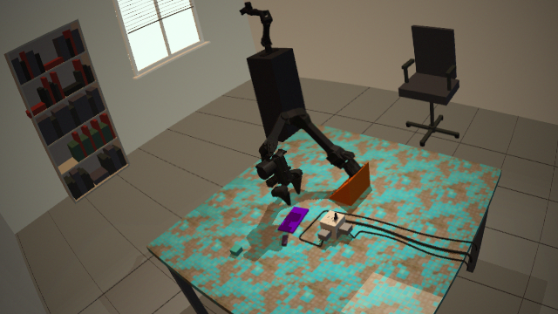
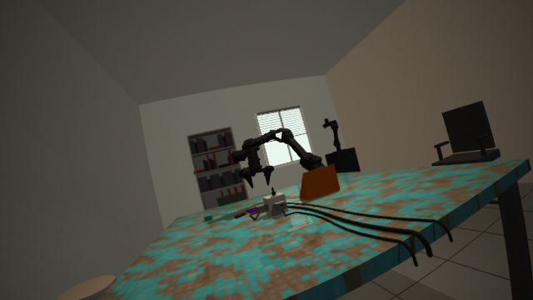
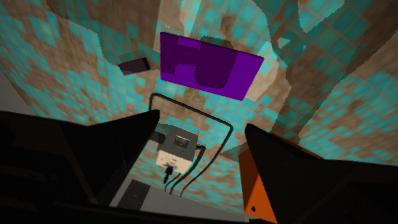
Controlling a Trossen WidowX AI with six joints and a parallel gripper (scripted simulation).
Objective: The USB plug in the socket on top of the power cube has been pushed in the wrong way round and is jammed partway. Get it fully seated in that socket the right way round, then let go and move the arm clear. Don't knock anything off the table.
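Right now the dark USB plug is 21 cm to the left of my gripper tip and 2 cm below it. Round my gripper tip: teal cube: 30 cm ahead, 10 cm to the right, 10 cm below; then flat purple slab: 11 cm below, 2 cm ahead, 1 cm to the right; then small purple stick: 14 cm ahead, 10 cm below, 4 cm to the left.
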